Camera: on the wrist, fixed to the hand. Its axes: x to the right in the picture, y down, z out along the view.
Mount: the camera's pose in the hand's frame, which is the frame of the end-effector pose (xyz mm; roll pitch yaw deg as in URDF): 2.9 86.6 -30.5 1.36 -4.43 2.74
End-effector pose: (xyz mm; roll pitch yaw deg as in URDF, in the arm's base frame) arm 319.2 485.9 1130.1 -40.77 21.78 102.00
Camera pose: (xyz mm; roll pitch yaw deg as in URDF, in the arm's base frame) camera 280.1 450.1 1055.1 -37.41 20.13 107.29
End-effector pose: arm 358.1 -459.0 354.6 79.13 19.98 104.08
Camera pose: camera 306.0 -441.3 428.1 79.35 16.42 100.08
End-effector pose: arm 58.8 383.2 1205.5 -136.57 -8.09 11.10
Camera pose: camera 82.9 302.5 1168.9 -135.21 -2.99 12.16
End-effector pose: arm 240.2 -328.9 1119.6 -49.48 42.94 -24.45
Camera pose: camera 202.7 -275.5 1054.9 -43.34 41.93 -17.53
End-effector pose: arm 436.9 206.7 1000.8 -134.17 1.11 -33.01
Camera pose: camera 393.9 136.6 959.9 -132.62 6.16 -31.73
